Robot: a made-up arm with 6 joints.
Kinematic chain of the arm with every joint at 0, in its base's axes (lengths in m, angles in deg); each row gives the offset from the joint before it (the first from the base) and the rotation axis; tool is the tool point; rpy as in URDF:
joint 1: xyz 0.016 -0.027 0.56 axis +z
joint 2: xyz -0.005 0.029 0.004 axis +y
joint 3: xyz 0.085 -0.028 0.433 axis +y
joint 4: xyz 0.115 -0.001 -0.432 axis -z
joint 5: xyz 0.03 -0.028 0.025 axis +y
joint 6: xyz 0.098 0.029 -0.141 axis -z
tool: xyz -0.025 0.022 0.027 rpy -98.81 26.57 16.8
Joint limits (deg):
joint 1: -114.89..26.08
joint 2: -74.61..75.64
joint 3: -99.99..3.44
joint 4: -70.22..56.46
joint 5: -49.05..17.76
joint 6: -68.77..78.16
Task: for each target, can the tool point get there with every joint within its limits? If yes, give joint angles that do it. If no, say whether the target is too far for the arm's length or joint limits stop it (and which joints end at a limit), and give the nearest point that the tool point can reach.
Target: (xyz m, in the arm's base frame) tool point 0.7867 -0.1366 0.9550
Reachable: yes | joints -3.27 22.43 -87.28 35.46 -26.32 3.67
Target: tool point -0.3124 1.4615 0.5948
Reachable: no: too far | nearest point -0.1283 0.6270 1.1834 | short by 1.038 m
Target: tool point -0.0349 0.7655 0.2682
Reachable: no: joint limits stop it (at a limit: joint 1, joint 4, joint 6) | nearest point 0.2042 0.2770 0.2682 | short by 0.544 m
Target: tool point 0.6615 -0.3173 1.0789
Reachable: yes | joints -19.36 12.94 -84.83 32.70 -25.54 41.57
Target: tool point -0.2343 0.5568 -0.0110
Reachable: no: joint limits stop it (at a limit: joint 1, joint 2, joint 4, joint 6) | nearest point 0.0802 0.2001 0.1757 | short by 0.511 m
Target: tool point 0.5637 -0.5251 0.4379
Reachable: yes | joints -50.82 46.00 -60.39 -26.19 -32.36 66.38
